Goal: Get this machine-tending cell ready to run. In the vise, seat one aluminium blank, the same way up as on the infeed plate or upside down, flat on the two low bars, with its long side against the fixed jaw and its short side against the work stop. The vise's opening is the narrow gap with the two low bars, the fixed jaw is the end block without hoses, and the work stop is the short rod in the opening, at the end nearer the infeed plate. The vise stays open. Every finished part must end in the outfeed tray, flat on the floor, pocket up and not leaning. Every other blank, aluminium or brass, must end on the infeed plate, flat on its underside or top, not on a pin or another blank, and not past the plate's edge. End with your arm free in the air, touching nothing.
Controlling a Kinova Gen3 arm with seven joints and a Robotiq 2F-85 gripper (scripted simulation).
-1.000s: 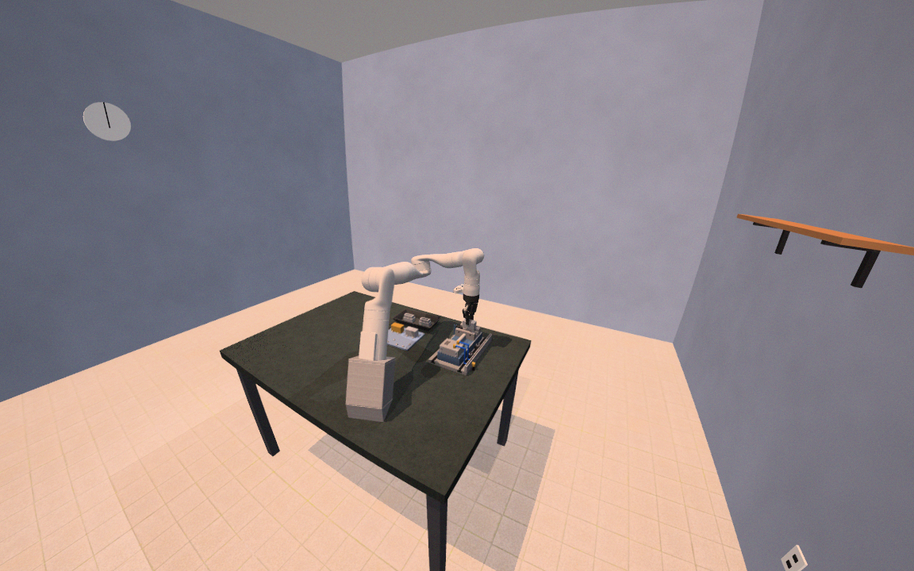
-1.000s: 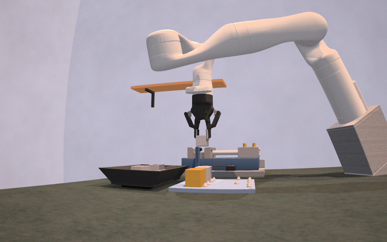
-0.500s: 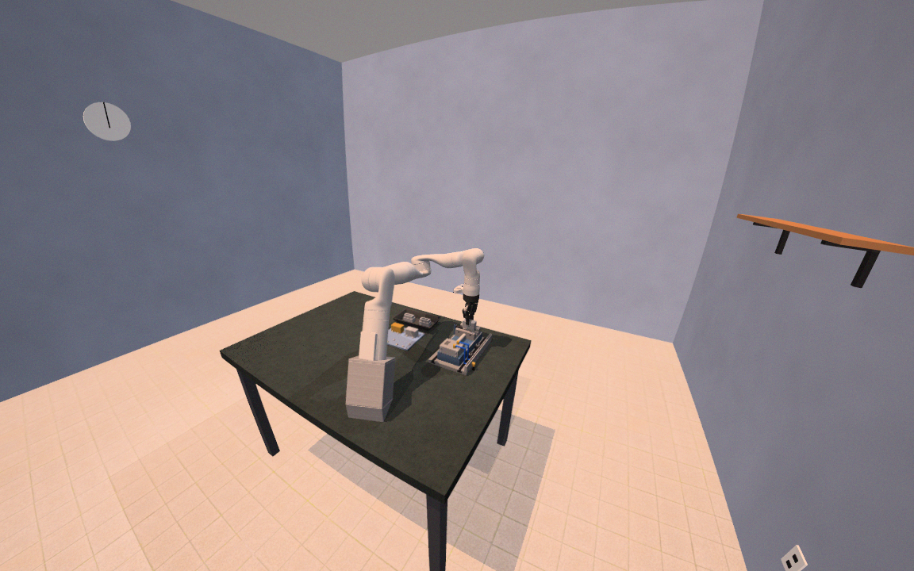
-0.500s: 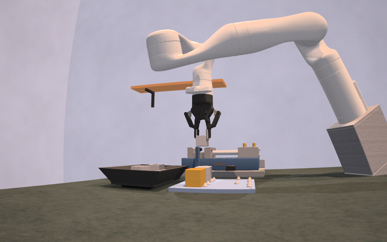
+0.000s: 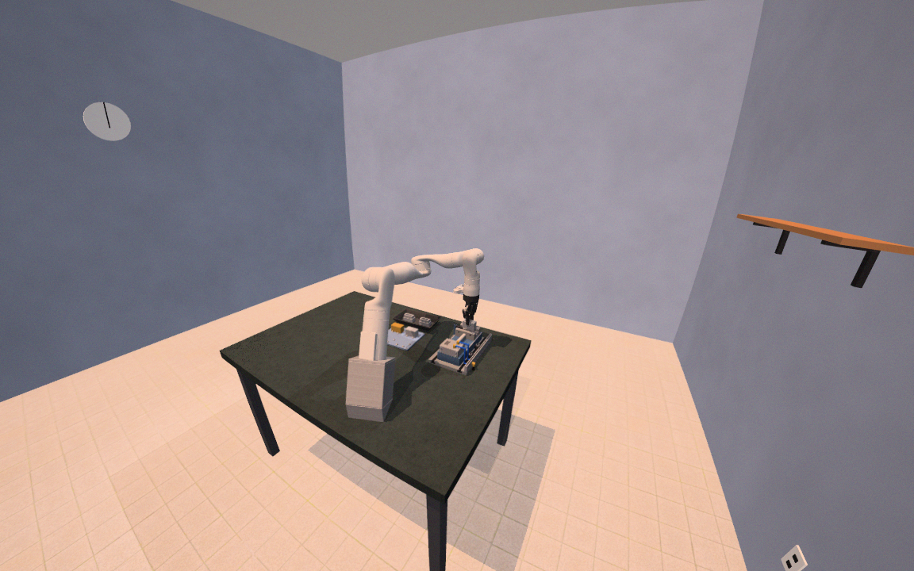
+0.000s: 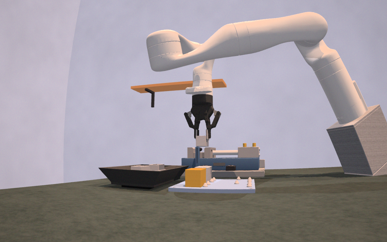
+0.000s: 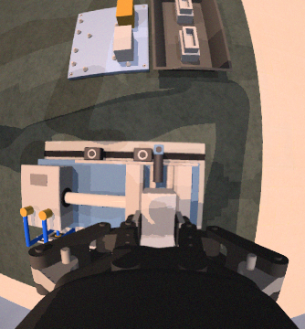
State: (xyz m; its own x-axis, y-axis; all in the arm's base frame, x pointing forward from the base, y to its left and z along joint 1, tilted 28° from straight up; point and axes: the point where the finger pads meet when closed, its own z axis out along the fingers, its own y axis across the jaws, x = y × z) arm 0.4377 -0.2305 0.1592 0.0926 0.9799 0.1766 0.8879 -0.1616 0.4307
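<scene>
Right now my hand is 30 mm short of the fixed jaw and 60 mm above it. Round my hand: vise 70 mm behind, 10 mm to the left, 100 mm below; then work stop rod 50 mm to the left, 50 mm below; then moving jaw 30 mm behind, 10 mm to the left, 60 mm below.
</scene>
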